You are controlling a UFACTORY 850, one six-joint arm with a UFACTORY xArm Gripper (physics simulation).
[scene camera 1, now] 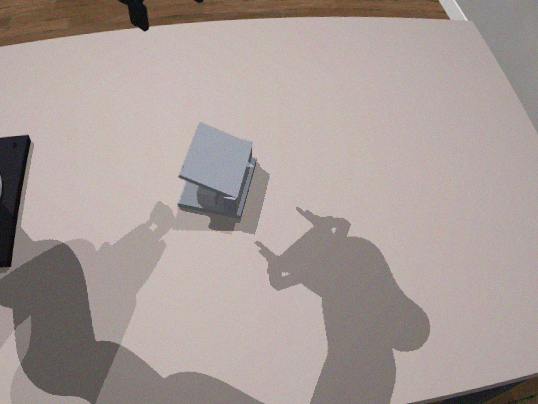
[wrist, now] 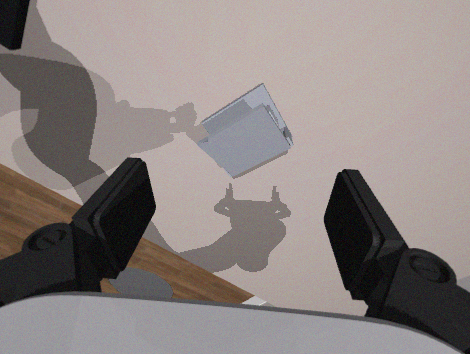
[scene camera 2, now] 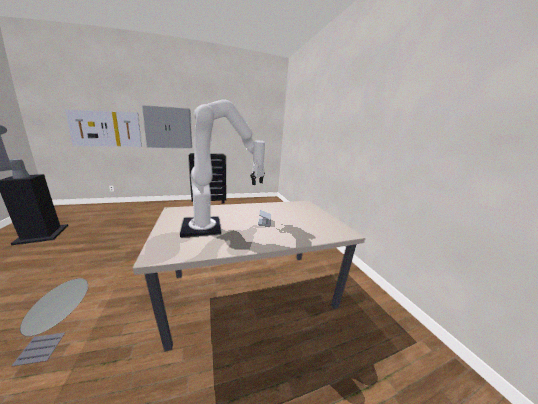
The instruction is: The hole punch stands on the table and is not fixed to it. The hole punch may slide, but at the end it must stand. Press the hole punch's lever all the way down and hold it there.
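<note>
The grey-blue hole punch (scene camera 1: 210,202) (scene camera 2: 265,222) (wrist: 261,94) stands upright on the table (scene camera 1: 380,125) (scene camera 2: 165,255) (wrist: 380,75). Its lever (scene camera 1: 217,157) (scene camera 2: 265,214) (wrist: 247,142), a flat plate on top, is raised and tilted, with a gap to the base at one end. My gripper (scene camera 2: 257,182) (wrist: 238,189) is open and empty, pointing down high above the table, apart from the hole punch. In the wrist view the hole punch lies beyond and between the fingers. In scene camera 1, one black fingertip and a bit of the other show at the top edge.
The arm's black base plate (scene camera 1: 17,200) (scene camera 2: 186,231) (wrist: 11,25) is on the table, left of the hole punch in both scene views. Shadows of the arm fall on the table near the hole punch. A wall (scene camera 2: 400,150) rises beyond the table's right side.
</note>
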